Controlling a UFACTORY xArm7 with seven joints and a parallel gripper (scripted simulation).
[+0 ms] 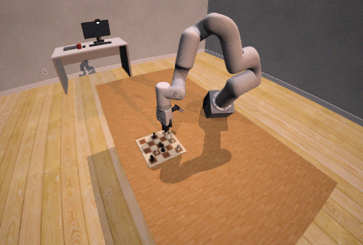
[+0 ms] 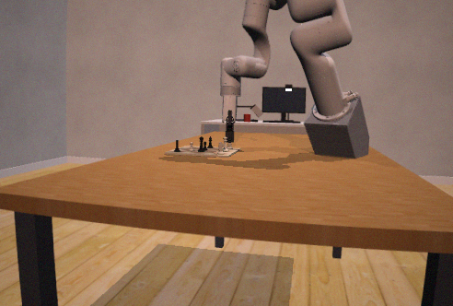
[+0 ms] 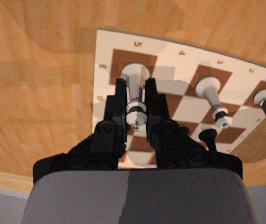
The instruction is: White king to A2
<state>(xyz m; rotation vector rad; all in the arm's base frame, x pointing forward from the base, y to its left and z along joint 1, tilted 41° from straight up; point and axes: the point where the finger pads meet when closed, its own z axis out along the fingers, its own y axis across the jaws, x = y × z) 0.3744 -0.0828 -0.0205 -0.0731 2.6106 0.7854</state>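
My gripper is now 160 mm short of the black piece, 140 mm to the right of it and 30 mm above it. The rest, counted from my hand: white king 10 mm below; chessboard 80 mm ahead, 70 mm to the left, 50 mm below; white pawn 110 mm ahead, 110 mm to the left, 30 mm below.
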